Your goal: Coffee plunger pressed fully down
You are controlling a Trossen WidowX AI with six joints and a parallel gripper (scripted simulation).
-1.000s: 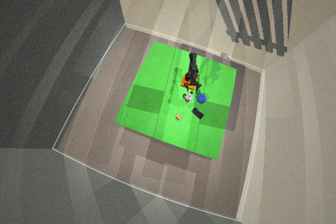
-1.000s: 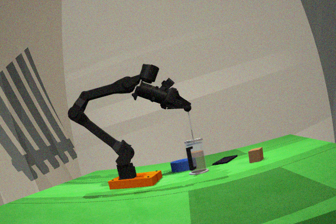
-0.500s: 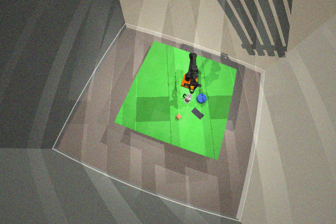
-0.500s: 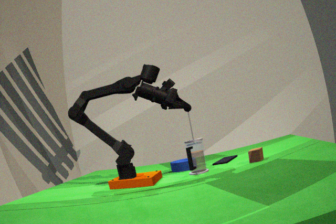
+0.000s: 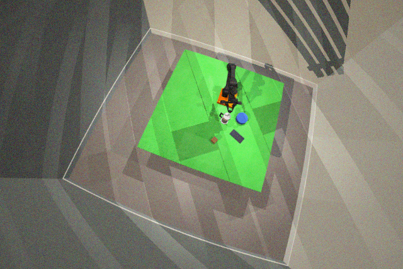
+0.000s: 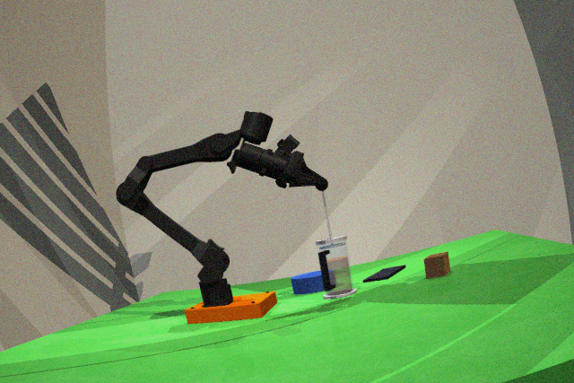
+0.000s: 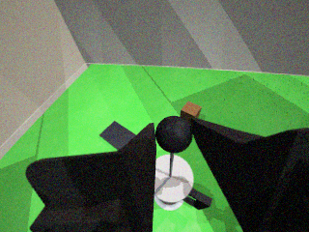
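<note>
Now: gripper tip 1 cm past the glass coffee press, 2 cm to the left of it and 14 cm above it. Round my gripper tip: blue round disc 7 cm behind, 17 cm to the left, 25 cm below.
</note>
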